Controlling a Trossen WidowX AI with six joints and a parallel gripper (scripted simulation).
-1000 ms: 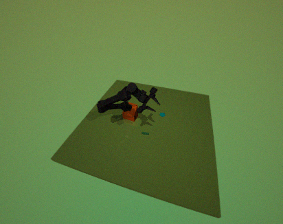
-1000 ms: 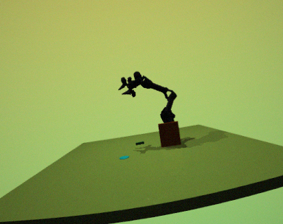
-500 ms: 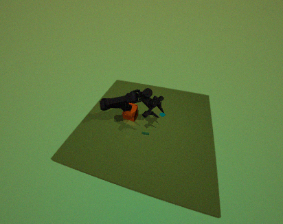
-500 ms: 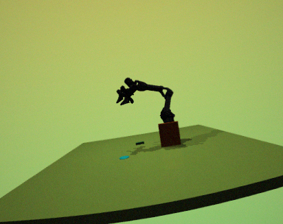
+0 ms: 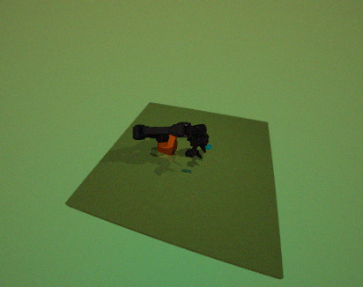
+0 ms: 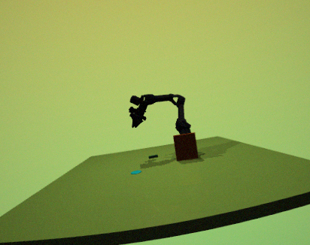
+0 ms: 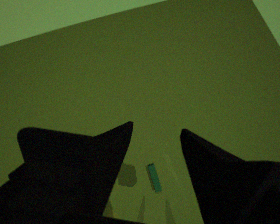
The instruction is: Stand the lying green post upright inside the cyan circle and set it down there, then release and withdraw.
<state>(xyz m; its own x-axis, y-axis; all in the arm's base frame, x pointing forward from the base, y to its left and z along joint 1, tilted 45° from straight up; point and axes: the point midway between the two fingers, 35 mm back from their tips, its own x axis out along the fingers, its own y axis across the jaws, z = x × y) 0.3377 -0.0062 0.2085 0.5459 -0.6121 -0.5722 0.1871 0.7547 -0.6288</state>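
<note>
Right now my gripper tip is 23 cm above the green post, 11 cm past it and 1 cm to the right of it. From my gripper tip the other things lie so: cyan circle: 32 cm to the left, 24 cm below, 4 cm behind.
</note>
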